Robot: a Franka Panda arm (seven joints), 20 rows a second.
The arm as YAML. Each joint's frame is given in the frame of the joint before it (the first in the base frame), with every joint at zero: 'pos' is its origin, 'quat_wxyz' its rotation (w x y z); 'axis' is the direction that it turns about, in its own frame. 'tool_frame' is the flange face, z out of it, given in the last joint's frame.
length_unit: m
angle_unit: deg
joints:
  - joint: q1
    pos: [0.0, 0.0, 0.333]
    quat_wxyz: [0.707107, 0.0, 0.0, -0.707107]
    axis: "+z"
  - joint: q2
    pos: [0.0, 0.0, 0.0]
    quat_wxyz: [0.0, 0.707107, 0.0, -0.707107]
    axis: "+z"
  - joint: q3
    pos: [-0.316, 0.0, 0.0]
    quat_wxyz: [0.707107, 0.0, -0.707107, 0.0]
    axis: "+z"
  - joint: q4
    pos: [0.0, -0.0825, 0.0]
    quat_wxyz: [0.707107, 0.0, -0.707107, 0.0]
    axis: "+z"
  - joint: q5
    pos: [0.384, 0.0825, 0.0]
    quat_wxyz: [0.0, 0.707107, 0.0, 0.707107]
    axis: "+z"
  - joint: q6
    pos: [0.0, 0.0, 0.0]
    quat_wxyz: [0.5, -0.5, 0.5, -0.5]
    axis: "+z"
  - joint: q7
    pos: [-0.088, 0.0, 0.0]
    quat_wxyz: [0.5, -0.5, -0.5, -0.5]
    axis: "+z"
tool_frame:
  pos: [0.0, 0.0, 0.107]
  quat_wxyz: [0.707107, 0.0, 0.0, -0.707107]
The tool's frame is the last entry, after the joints.
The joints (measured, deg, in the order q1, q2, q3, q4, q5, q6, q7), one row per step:
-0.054 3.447 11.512 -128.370 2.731 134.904 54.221
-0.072 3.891 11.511 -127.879 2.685 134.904 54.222
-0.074 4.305 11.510 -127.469 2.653 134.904 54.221
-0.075 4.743 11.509 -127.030 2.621 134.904 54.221
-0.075 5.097 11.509 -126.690 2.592 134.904 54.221
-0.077 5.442 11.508 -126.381 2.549 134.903 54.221
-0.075 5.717 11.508 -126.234 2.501 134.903 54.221
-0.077 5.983 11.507 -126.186 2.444 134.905 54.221
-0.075 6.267 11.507 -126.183 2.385 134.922 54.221
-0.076 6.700 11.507 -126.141 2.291 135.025 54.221
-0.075 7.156 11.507 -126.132 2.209 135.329 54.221
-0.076 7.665 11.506 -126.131 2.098 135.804 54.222
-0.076 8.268 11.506 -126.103 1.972 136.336 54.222
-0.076 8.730 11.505 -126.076 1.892 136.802 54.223
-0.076 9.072 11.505 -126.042 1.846 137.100 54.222
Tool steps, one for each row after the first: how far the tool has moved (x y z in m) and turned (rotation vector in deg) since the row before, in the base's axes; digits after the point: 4 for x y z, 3 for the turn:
0.0026 0.0003 -0.0004 0.064 -0.044 0.004
0.0022 0.0003 -0.0007 0.058 0.007 0.013
0.0023 0.0004 -0.0007 0.064 0.003 0.012
0.0018 0.0003 -0.0007 0.046 0.016 0.013
0.0016 0.0002 -0.0009 0.030 0.036 0.020
0.0008 0.0001 -0.0015 -0.006 0.123 0.031
0.0003 0.0000 -0.0021 -0.031 0.208 0.034
0.0001 0.0000 -0.0026 -0.039 0.255 0.041
0.0004 0.0000 -0.0036 -0.041 0.275 0.056
0.0006 0.0001 -0.0037 -0.004 0.135 0.041
0.0008 0.0001 -0.0040 0.003 0.023 0.048
0.0010 0.0001 -0.0046 0.009 0.032 0.058
0.0009 0.0001 -0.0034 0.031 -0.036 0.028
0.0006 0.0001 -0.0025 0.027 0.008 0.016

